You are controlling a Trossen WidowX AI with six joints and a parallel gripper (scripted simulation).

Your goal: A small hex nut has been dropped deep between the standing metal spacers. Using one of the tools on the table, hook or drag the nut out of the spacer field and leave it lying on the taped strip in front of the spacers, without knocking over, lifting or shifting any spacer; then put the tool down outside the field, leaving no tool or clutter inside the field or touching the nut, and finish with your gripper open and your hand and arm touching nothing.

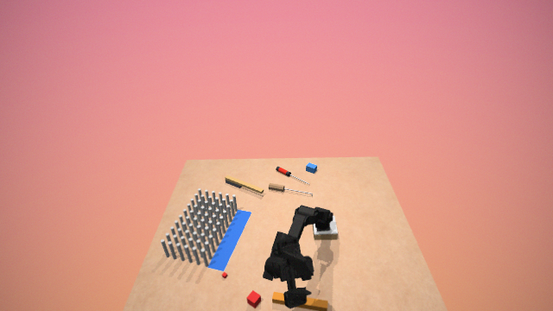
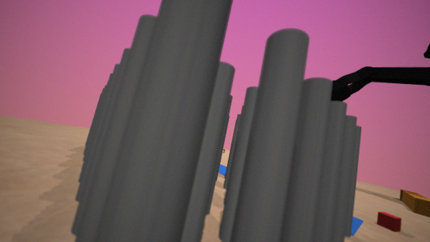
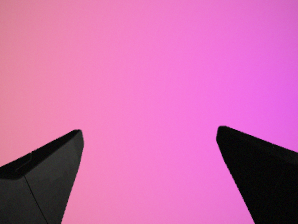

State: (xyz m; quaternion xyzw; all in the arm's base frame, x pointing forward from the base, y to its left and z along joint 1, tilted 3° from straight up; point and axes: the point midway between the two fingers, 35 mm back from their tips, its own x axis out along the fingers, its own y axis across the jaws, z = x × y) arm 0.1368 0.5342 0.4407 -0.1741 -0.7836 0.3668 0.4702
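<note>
The blue taped strip is 31 cm ahead of my gripper tip, 55 cm to the right of it and 48 cm below it. Round my gripper tip: long orange bar: 20 cm to the right, 47 cm below; then red cube: 18 cm ahead, 21 cm to the right, 46 cm below; then small red ball: 32 cm ahead, 33 cm to the right, 48 cm below.
</note>
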